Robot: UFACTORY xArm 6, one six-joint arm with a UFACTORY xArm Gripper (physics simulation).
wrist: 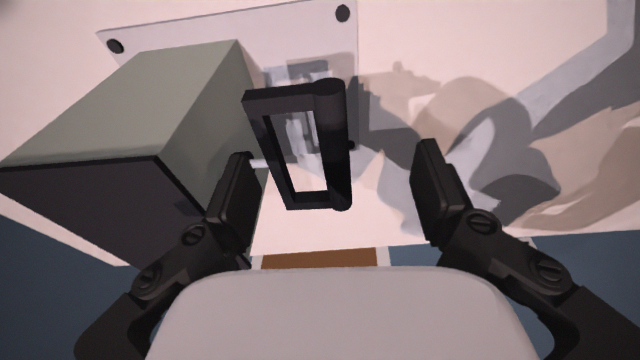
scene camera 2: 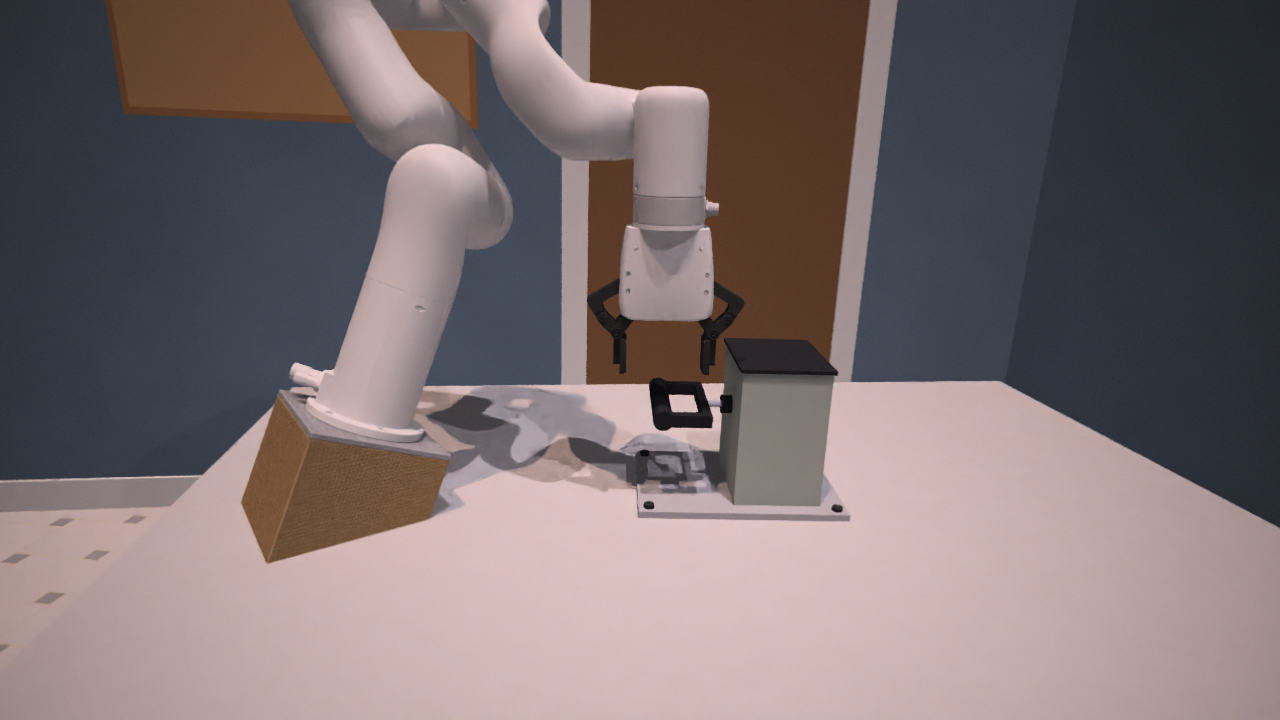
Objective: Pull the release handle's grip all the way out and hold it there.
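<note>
The release handle is a black rectangular frame with a thick round grip bar (scene camera 2: 660,407) (wrist: 336,145) on the side away from the box. A short pale rod (scene camera 2: 716,403) (wrist: 259,163) joins the frame to the side of a grey-green box (scene camera 2: 776,438) (wrist: 115,105) with a black top. My gripper (scene camera 2: 664,367) (wrist: 330,166) points down and is open and empty. Its fingertips are above the handle in the scene view, one finger close to the box's upper edge. In the wrist view the grip bar shows between the two fingers. The left finger hides part of the box's side and the rod's collar.
The box stands on a pale base plate (scene camera 2: 684,505) (wrist: 200,32) with dark corner bolts, on the white table (scene camera 2: 537,608). My arm's wedge-shaped brown mount (scene camera 2: 358,497) stands at the table's left. Behind the table are a blue wall and a brown door (scene camera 2: 778,179).
</note>
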